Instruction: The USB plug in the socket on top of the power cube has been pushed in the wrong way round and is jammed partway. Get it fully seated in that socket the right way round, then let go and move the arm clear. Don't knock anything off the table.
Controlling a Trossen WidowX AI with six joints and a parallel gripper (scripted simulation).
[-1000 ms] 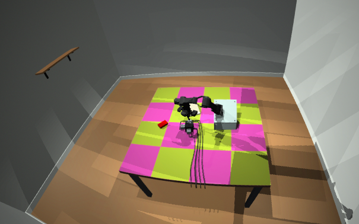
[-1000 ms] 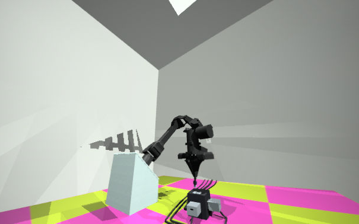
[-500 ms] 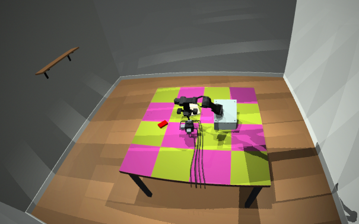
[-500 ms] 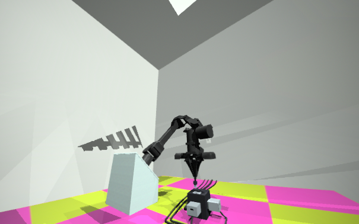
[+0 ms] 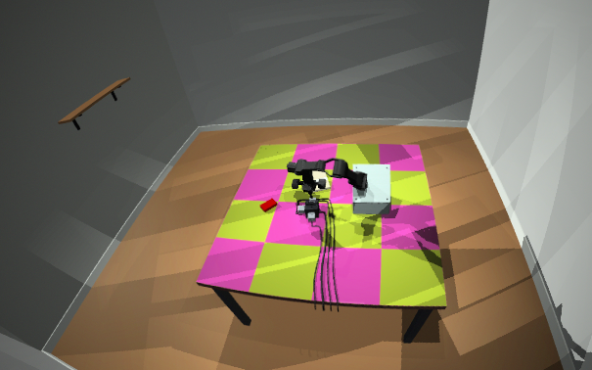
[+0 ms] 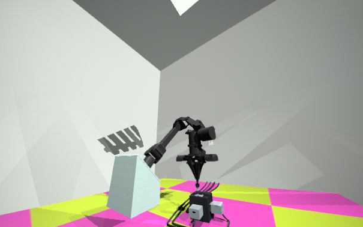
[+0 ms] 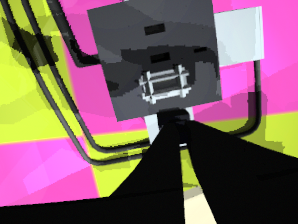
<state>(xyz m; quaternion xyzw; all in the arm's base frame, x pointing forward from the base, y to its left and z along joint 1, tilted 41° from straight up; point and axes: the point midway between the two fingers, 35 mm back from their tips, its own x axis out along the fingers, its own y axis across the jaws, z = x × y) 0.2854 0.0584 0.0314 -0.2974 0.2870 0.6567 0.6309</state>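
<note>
My gripper tip is 20 mm above the USB plug. The rest, counted from my gripper tip: red block: 290 mm ahead, 20 mm to the right, 120 mm below; silver-rimmed socket: 10 mm to the left, 70 mm below.
</note>
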